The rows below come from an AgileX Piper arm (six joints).
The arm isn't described. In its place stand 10 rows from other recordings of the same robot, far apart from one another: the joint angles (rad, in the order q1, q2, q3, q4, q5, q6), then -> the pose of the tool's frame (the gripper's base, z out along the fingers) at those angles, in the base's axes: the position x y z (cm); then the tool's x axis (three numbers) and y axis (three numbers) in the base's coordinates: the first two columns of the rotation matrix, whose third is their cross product.
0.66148 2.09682 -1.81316 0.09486 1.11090 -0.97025 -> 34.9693 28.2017 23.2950 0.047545 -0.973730 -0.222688 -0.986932 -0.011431 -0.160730
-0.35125 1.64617 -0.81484 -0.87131 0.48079 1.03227 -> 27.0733 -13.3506 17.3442 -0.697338 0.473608 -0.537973 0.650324 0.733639 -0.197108
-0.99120 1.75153 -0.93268 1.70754 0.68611 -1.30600 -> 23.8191 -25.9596 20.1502 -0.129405 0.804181 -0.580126 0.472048 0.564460 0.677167
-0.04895 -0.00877 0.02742 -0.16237 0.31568 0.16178 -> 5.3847 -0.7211 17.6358 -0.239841 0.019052 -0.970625 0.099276 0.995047 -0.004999
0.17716 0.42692 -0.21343 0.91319 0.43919 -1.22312 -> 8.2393 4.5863 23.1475 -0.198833 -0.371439 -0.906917 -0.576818 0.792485 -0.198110
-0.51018 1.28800 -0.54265 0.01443 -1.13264 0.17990 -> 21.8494 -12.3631 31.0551 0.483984 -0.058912 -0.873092 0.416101 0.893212 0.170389
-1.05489 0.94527 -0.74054 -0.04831 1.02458 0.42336 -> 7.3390 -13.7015 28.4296 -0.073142 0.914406 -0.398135 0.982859 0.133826 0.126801
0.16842 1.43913 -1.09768 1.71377 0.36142 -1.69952 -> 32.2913 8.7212 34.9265 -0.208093 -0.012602 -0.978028 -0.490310 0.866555 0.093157
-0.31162 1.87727 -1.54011 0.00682 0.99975 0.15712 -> 38.0070 -12.1878 25.3520 -0.842722 0.439666 -0.310667 0.445552 0.893509 0.055908
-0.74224 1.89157 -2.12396 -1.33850 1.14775 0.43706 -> 23.8951 -32.8738 47.2075 -0.641591 0.229541 -0.731896 0.720198 -0.148086 -0.677779
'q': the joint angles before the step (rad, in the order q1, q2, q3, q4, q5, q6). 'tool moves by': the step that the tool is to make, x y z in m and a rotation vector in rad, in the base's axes. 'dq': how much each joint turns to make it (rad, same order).
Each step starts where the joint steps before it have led.
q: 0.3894, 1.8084, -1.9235, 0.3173, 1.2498, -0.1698
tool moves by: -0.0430, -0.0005, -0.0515, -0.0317, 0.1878, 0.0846
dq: 0.0296, -0.1213, 0.3505, 0.0711, -0.0237, -0.0666
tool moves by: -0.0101, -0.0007, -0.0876, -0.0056, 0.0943, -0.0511
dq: 0.0066, 0.0194, 0.3219, 0.0746, -0.2511, -0.0658
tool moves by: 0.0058, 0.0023, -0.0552, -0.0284, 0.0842, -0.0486
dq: -0.0001, 0.1078, 0.0797, 0.0379, -0.1060, -0.0137
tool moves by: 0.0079, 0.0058, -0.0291, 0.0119, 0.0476, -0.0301
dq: 0.0000, 0.0870, 0.0012, 0.0586, -0.0467, -0.0248
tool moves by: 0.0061, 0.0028, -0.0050, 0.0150, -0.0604, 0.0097
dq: 0.0023, 0.0168, -0.0003, 0.0275, -0.0659, -0.0582
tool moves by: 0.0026, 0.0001, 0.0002, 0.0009, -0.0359, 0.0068
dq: 0.0000, -0.0001, 0.0003, 0.0019, -0.0295, -0.0232
